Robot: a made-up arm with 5 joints.
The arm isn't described. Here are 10 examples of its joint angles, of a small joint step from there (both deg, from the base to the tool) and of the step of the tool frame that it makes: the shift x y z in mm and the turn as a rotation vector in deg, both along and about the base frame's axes.
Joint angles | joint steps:
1: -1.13 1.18 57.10 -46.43 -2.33 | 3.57 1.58 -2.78 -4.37 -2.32
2: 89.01 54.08 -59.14 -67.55 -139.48 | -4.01 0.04 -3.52 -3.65 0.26
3: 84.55 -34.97 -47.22 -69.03 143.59 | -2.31 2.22 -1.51 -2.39 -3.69
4: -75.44 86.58 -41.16 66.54 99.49 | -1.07 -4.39 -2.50 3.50 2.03
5: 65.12 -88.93 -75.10 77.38 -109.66 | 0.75 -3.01 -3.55 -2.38 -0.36
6: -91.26 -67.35 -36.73 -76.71 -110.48 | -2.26 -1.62 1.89 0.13 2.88
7: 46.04 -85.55 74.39 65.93 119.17 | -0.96 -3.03 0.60 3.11 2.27
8: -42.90 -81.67 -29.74 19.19 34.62 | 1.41 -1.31 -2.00 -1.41 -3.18
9: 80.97 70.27 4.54 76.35 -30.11 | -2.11 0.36 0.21 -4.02 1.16
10: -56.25 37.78 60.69 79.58 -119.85 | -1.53 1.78 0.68 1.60 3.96
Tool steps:
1: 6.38 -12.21 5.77 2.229 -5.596 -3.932
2: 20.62 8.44 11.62 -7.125 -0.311 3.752
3: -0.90 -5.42 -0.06 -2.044 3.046 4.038
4: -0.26 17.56 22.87 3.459 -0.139 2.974
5: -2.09 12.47 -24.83 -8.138 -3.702 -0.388
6: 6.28 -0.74 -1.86 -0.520 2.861 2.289
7: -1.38 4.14 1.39 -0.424 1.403 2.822
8: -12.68 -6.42 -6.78 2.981 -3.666 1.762
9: 4.94 1.03 -3.61 -3.222 -1.588 2.699
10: -3.72 -3.94 1.70 -1.248 5.532 1.523
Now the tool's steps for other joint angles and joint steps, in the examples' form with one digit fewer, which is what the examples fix.
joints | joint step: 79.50 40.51 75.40 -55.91 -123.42 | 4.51 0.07 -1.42 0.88 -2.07
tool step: -4.4 -4.9 -1.5 -0.32 -1.10 -6.30
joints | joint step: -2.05 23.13 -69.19 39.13 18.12 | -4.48 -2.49 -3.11 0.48 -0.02
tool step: -18.8 17.2 17.4 0.40 -5.11 4.48
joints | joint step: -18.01 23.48 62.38 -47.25 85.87 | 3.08 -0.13 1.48 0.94 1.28
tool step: -3.0 -8.7 -1.7 -1.59 1.92 -2.26
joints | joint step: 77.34 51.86 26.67 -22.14 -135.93 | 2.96 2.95 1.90 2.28 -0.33
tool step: -12.3 15.1 -10.8 7.03 1.22 -3.24
